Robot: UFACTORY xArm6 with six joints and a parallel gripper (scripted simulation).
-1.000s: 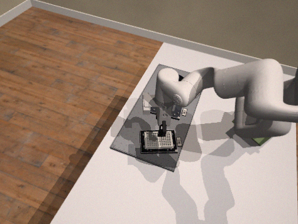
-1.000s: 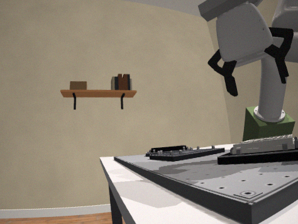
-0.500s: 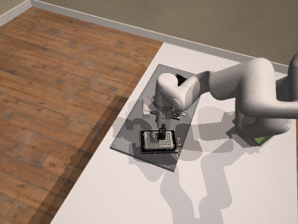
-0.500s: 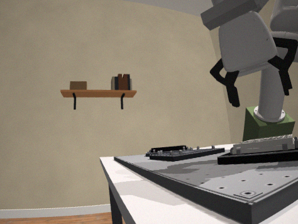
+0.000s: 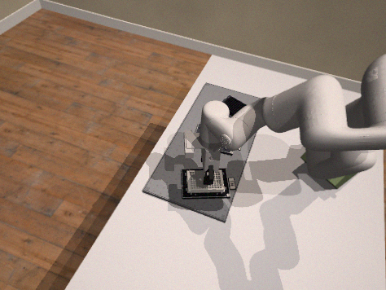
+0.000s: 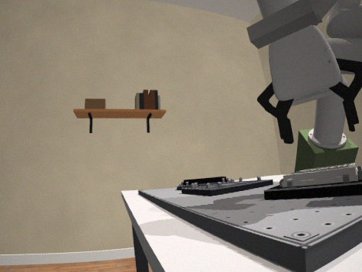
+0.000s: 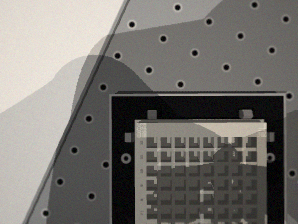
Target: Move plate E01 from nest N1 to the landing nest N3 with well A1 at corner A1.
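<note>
My hand is 60 mm above the white well plate. Round my hand: black nest (70 mm below); then black plate (400 mm to the right, 60 mm below, 10 mm ahead).
</note>
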